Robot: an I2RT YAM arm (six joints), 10 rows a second.
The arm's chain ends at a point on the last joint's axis. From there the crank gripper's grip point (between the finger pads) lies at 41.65 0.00 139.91 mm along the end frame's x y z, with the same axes.
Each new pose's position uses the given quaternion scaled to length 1; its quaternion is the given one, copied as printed.
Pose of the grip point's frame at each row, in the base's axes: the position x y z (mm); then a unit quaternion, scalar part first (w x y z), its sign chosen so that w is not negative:
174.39 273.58 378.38 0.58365 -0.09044 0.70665 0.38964
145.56 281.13 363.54 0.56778 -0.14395 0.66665 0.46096
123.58 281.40 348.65 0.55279 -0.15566 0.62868 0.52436
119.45 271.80 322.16 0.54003 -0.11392 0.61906 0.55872
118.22 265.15 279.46 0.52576 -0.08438 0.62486 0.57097
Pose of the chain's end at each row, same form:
81.44 168.14 417.78 0.58365 -0.09044 0.70665 0.38964
71.28 158.46 390.84 0.56778 -0.14395 0.66665 0.46096
63.35 149.08 361.86 0.55279 -0.15566 0.62868 0.52436
59.99 138.54 326.27 0.54003 -0.11392 0.61906 0.55872
57.80 132.29 282.18 0.52576 -0.08438 0.62486 0.57097

